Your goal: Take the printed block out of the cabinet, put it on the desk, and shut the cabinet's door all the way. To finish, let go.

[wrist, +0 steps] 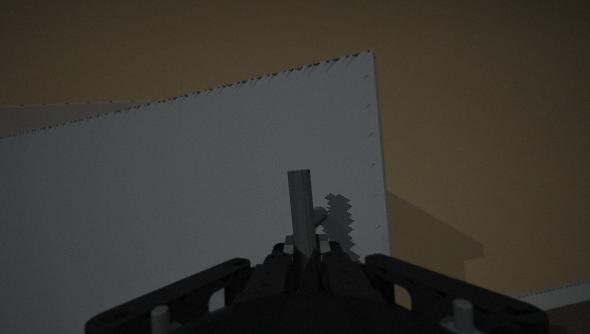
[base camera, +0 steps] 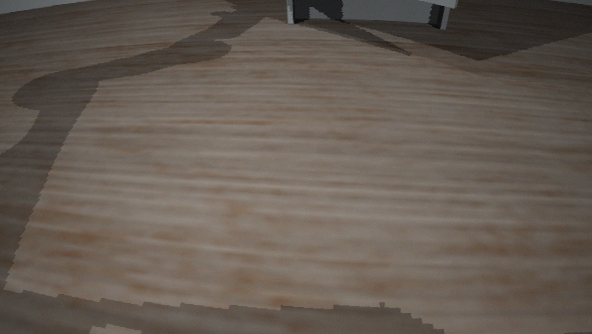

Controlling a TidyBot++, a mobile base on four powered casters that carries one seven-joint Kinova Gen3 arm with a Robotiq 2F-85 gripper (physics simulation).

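Places are measured from the arm's base along level axes (x right, y down, z ahead), in centimetres.
Where they show: gripper, fingertip midpoint: (wrist: 307, 250).
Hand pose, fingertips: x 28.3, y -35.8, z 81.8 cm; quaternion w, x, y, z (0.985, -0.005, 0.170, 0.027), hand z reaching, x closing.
Observation:
Things, the pixels of their top centre, and the offset from my fingertips. "spot": a spot on its surface instead. Level surfaces: height alone.
- cabinet's door at a spot on its surface: (wrist: 200, 175) spot: dx -6.0, dy -5.2, dz +6.1 cm
- grey bar handle at a spot on its surface: (wrist: 301, 200) spot: dx -1.0, dy -3.6, dz -2.8 cm
- leg at a spot on its surface: (base camera: 290, 12) spot: dx -31.7, dy +71.6, dz +31.0 cm
- wooden floor at its surface level: dy +75.4 cm
The cabinet's door (wrist: 200, 175) is a plain pale grey panel that fills much of the left and middle of the wrist view. A grey bar handle (wrist: 301, 200) stands out from it near its right edge, with a small round mount beside it. My gripper (wrist: 307, 250) is shut on this handle, with the bar between its fingertips. A paler surface behind the door shows at the far left; how far the door stands open I cannot tell. The printed block and the desk top do not show in either view.
In the base camera view the lower part of a white piece of furniture, with a leg (base camera: 290, 12) at its left corner, stands at the top on the wooden floor (base camera: 320, 165). A tan wall (wrist: 475, 125) is behind the door, with a white baseboard (wrist: 565, 294) at lower right.

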